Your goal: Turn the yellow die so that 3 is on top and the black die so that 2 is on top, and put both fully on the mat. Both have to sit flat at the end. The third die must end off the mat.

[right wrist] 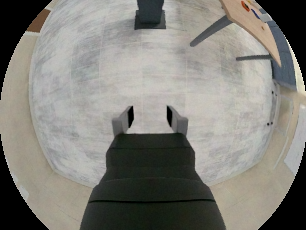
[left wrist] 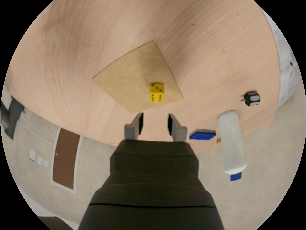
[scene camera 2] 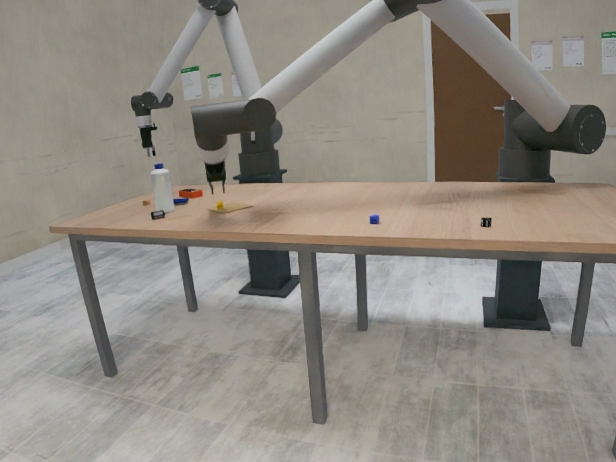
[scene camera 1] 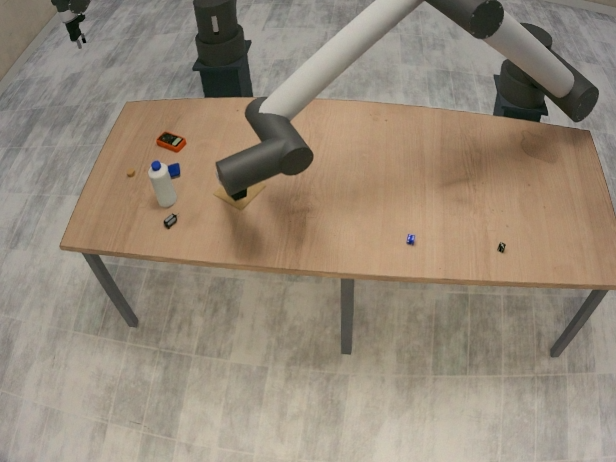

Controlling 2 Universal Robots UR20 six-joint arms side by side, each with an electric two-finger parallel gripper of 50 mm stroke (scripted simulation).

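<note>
There's the left gripper (left wrist: 155,119) and the right gripper (right wrist: 149,112), and you'd also see a white bottle (scene camera 1: 159,175). That bottle shows at (left wrist: 233,145) too, and again at (scene camera 2: 160,177).
</note>
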